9 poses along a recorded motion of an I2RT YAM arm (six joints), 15 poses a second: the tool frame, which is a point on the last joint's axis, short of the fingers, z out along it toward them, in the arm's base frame.
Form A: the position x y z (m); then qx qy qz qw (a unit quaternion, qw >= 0).
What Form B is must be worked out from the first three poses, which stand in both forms.
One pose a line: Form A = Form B
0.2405, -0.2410, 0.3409, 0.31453, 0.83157, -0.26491, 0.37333 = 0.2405, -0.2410, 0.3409, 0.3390, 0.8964, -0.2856, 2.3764
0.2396, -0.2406, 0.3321, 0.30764, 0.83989, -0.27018, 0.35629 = 0.2396, -0.2406, 0.3321, 0.3292, 0.8989, -0.2892, 2.4130
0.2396, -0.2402, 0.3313, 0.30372, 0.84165, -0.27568, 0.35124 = 0.2396, -0.2402, 0.3313, 0.3244, 0.8989, -0.2944, 2.4238
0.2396, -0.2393, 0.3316, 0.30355, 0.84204, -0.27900, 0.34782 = 0.2396, -0.2393, 0.3316, 0.3238, 0.8981, -0.2976, 2.4311
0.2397, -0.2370, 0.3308, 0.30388, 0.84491, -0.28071, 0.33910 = 0.2397, -0.2370, 0.3308, 0.3230, 0.8981, -0.2984, 2.4497
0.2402, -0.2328, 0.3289, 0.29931, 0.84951, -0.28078, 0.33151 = 0.2402, -0.2328, 0.3289, 0.3173, 0.9004, -0.2976, 2.4658
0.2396, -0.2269, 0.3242, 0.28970, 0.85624, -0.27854, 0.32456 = 0.2396, -0.2269, 0.3242, 0.3063, 0.9052, -0.2945, 2.4805
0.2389, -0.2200, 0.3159, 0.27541, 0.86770, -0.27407, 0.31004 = 0.2389, -0.2200, 0.3159, 0.2897, 0.9127, -0.2883, 2.5111
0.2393, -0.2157, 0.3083, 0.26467, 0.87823, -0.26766, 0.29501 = 0.2393, -0.2157, 0.3083, 0.2770, 0.9191, -0.2801, 2.5427
